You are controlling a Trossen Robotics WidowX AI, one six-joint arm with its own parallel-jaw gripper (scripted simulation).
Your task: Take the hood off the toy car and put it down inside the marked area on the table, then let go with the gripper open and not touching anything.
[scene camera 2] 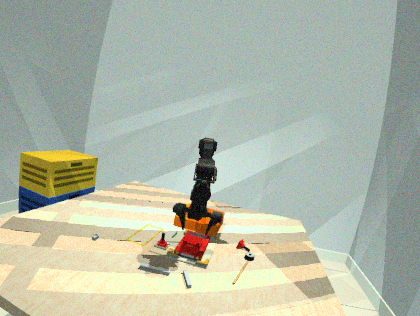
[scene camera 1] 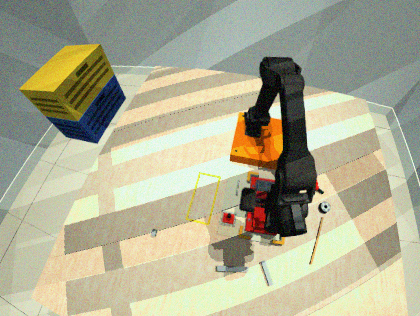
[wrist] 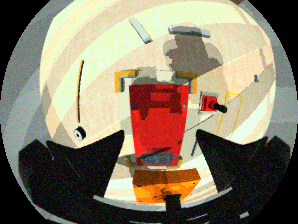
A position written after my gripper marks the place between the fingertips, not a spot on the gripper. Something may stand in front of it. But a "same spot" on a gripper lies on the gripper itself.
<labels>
my gripper: scene camera 2; scene camera 1; wrist 161, 134
same spot on my gripper: (scene camera 1: 248, 201) = (scene camera 2: 178, 204)
</labels>
